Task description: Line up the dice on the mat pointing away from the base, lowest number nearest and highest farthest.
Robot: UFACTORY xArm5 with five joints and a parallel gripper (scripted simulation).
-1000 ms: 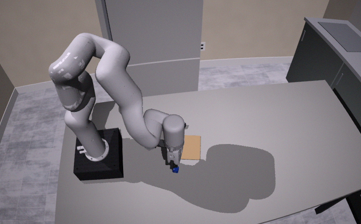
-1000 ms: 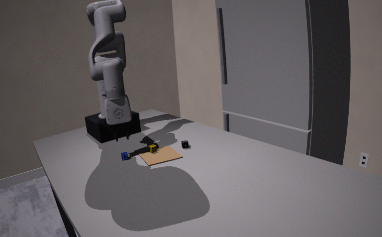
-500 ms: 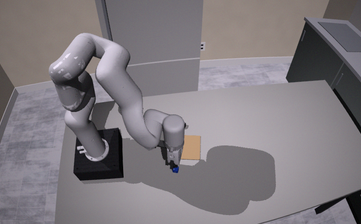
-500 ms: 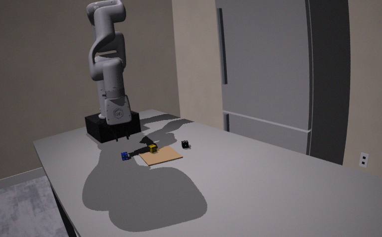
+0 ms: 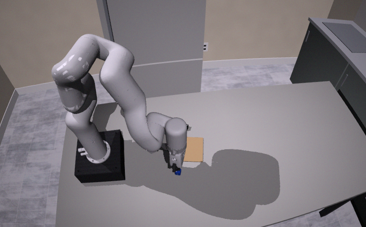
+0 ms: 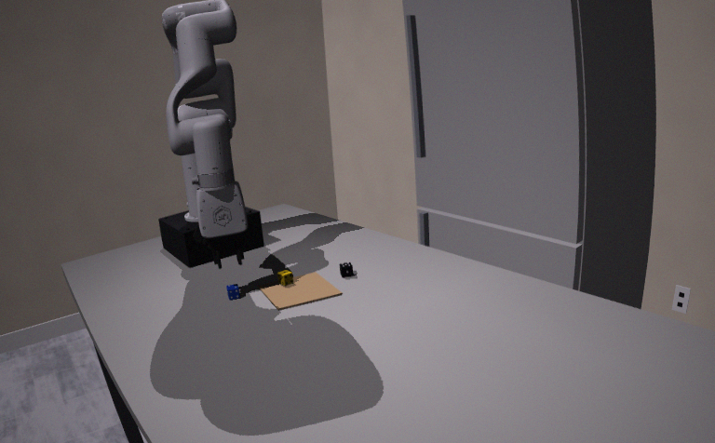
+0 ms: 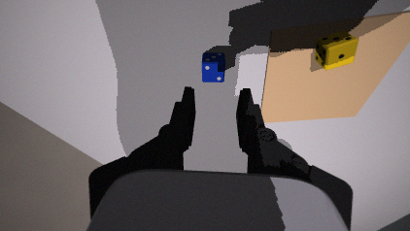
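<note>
Now: hand 80 mm above the blue die. Round my hand: black die (100 mm ahead, 240 mm to the left, 80 mm below); mat (80 mm ahead, 110 mm to the left, 90 mm below); yellow die (30 mm ahead, 120 mm to the left, 80 mm below).
</note>
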